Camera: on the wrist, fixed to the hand. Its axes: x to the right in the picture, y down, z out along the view.
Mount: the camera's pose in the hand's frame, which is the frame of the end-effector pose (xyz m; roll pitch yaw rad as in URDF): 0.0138 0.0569 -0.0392 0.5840 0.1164 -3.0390
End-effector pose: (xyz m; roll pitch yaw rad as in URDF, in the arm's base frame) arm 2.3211 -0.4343 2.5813 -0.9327 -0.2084 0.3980
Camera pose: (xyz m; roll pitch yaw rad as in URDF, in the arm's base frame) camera 2.3458 -0.4213 2.5166 1.5422 0.1934 -2.5861
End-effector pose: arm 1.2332 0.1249 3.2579 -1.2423 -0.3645 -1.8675
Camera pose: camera 1.2046 0.0954 3.2007 1.8695 0.3018 1.4242
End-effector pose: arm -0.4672 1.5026 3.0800 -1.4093 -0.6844 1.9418
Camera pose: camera -0.4579 1.5601 3.0403 2.0825 0.5960 -1.0409
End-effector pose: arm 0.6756 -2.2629 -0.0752 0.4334 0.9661 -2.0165
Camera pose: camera 0.7378 -2.2907 -0.0932 0.0950 -0.8163 1.1887
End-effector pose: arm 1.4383 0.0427 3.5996 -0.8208 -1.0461 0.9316
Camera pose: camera 1.4696 0.1018 3.5773 1.6618 1.0303 -1.9054
